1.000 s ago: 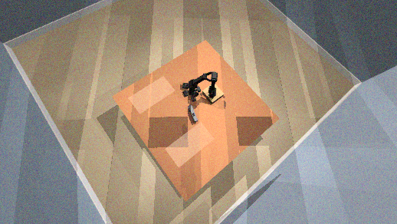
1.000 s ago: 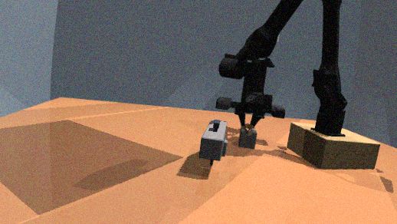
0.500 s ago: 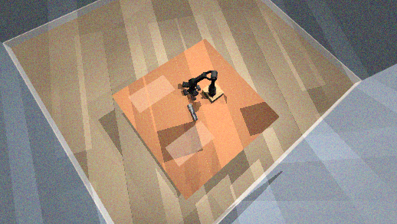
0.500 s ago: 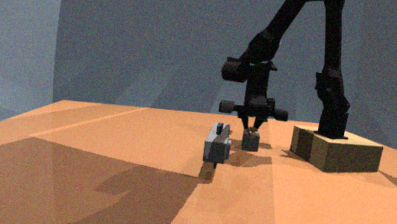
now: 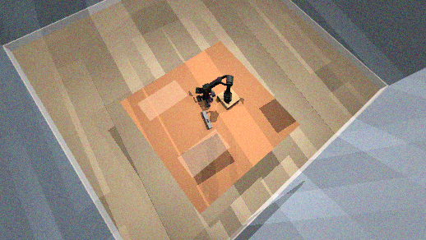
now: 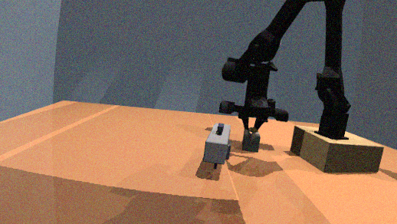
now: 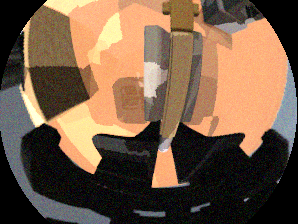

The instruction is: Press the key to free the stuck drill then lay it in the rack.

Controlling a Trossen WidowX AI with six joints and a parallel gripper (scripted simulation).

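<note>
Now: gripper tip 4 cm to the right of the tan drill, 4 cm below it and 2 cm short of it. The rest, counted from my gripper tip: grey notched rack: 5 cm to the left, 2 cm ahead, 1 cm above; dark blue key: 18 cm to the left, 18 cm ahead, 5 cm above.
</note>
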